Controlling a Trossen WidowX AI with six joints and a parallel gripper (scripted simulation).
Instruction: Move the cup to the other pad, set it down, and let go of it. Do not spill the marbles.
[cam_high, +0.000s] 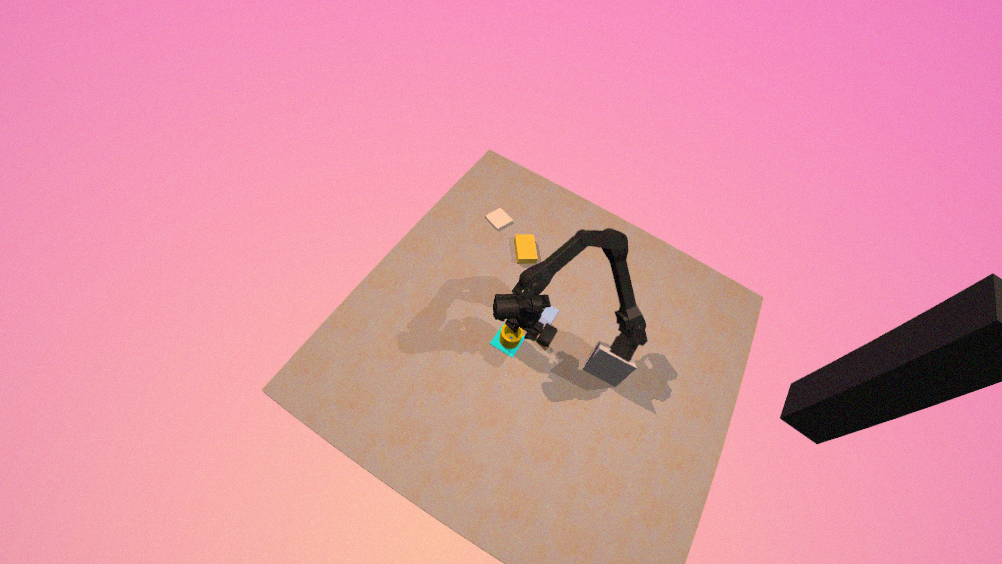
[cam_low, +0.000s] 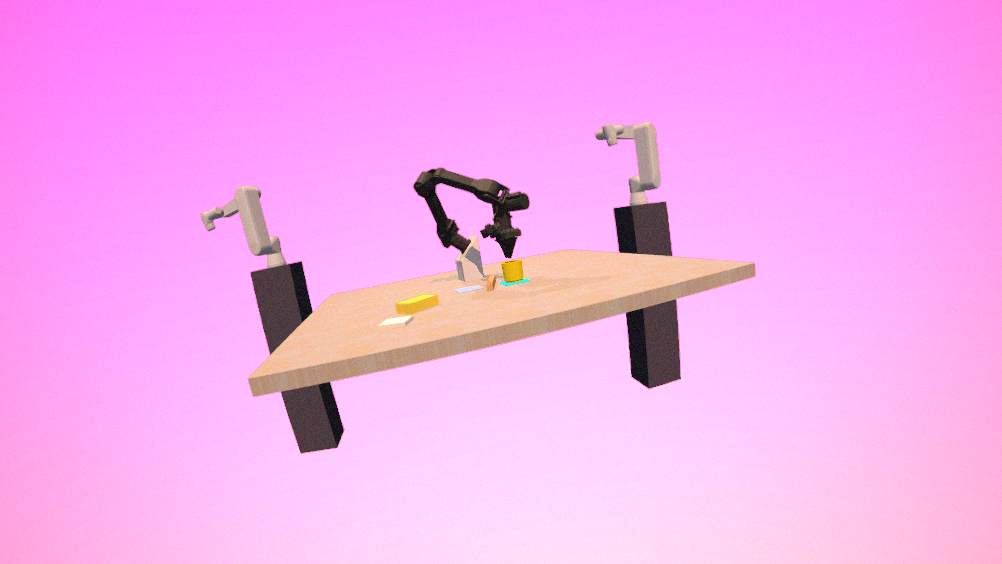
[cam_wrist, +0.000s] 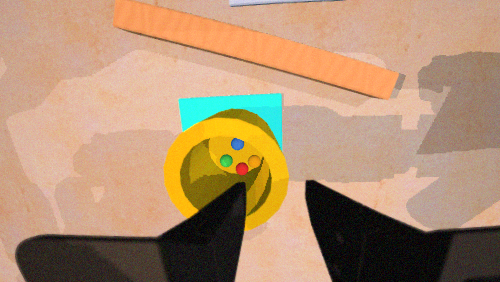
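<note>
Right now my gripper tip is 50 mm above the yellow cup and 20 mm short of it. The rest, counted from my gripper tip: cyan pad: 90 mm below, 30 mm ahead; orange bar: 80 mm to the right, 80 mm below, 10 mm ahead; green marble: 70 mm below, 30 mm ahead, 10 mm to the left.
</note>
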